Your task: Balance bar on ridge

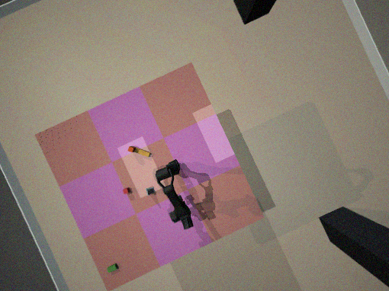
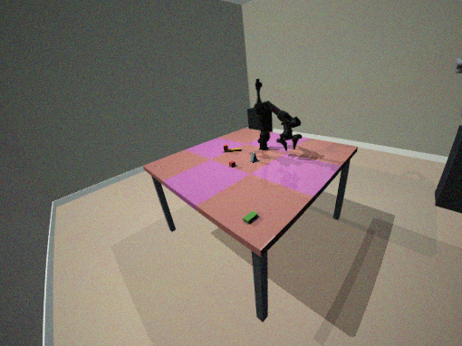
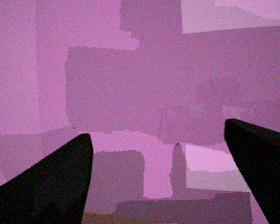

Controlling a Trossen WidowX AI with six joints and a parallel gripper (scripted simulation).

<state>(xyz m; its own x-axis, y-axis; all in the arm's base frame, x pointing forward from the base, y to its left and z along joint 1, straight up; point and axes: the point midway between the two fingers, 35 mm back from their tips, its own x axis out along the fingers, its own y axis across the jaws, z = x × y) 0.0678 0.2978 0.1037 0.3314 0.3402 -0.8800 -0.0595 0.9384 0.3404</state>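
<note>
The red cube lies 32 cm ahead of my gripper tip, 29 cm to the right of it and 6 cm below it. Round my gripper tip: green block (66 cm ahead, 19 cm to the left, 7 cm below).
</note>
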